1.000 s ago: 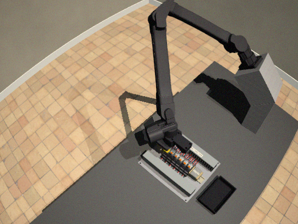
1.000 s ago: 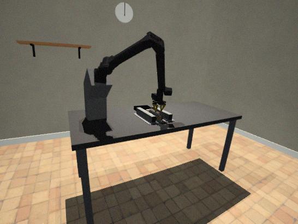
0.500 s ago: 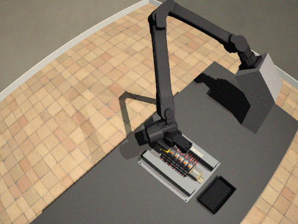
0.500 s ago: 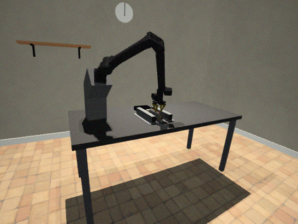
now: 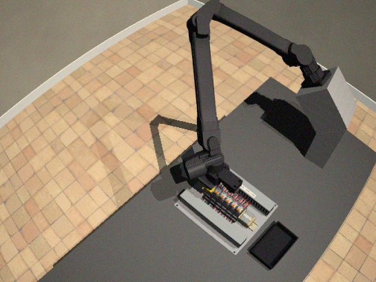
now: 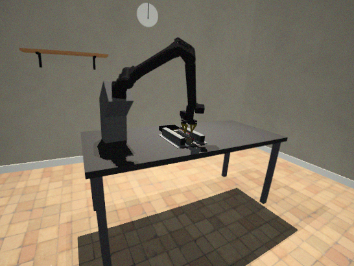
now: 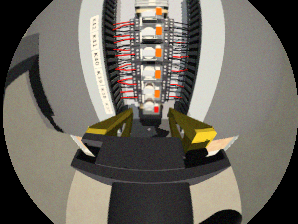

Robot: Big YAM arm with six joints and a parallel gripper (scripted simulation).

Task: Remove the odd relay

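The relay is 3 cm below my hand. From my hand the other things lie so: black tray 1 cm ahead, 34 cm to the left, 7 cm below.
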